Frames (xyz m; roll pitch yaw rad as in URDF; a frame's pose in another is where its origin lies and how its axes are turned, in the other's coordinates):
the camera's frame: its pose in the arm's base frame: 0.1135 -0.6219 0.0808 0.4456 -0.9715 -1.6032
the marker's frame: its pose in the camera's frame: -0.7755 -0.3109 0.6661 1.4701 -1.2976 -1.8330
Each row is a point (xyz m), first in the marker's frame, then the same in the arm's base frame.
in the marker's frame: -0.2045 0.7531 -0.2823
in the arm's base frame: 0.1406 0.1198 0.3009
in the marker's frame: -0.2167 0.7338 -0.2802
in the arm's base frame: 0.1353 0.1070 0.2826
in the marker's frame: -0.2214 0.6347 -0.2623
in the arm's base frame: 0.0742 0.0856 0.2054
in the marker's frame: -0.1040 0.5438 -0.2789
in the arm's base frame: -0.0692 0.1275 0.2017
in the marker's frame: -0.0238 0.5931 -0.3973
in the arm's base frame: -0.1235 0.1189 0.3426
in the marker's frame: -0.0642 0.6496 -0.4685
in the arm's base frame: -0.0815 0.0611 0.4118
